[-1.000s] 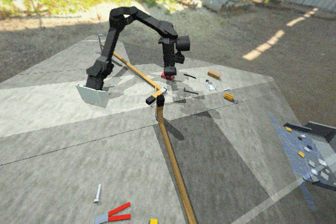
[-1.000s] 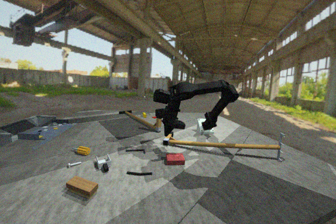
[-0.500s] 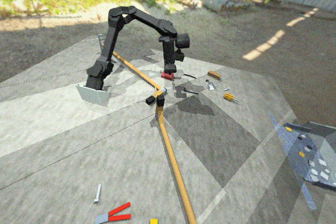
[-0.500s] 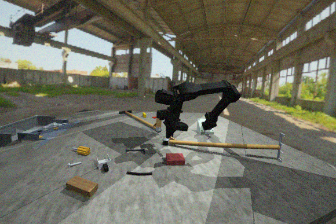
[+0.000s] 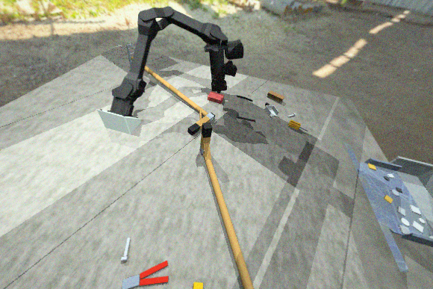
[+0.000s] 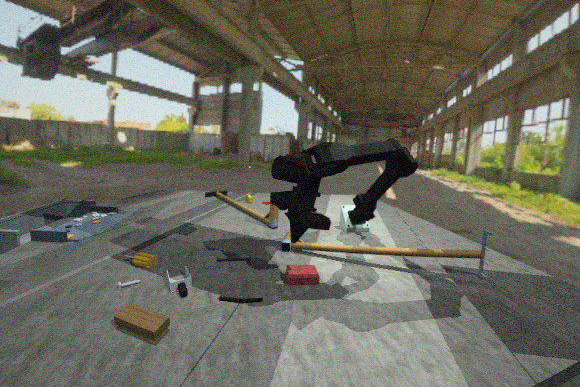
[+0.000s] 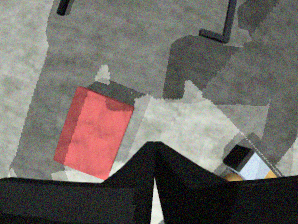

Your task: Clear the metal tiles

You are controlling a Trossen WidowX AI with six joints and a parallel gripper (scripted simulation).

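Right now my gripper tip is 130 mm short of the long scraper, 540 mm to the left of it and 10 mm above it. The rest, counted from my gripper tip: red block: 20 mm behind, 50 mm to the left, 60 mm below; wooden block: 310 mm ahead, 170 mm to the left, 60 mm below; yellow screwdriver: 390 mm ahead, 40 mm to the right, 60 mm below.
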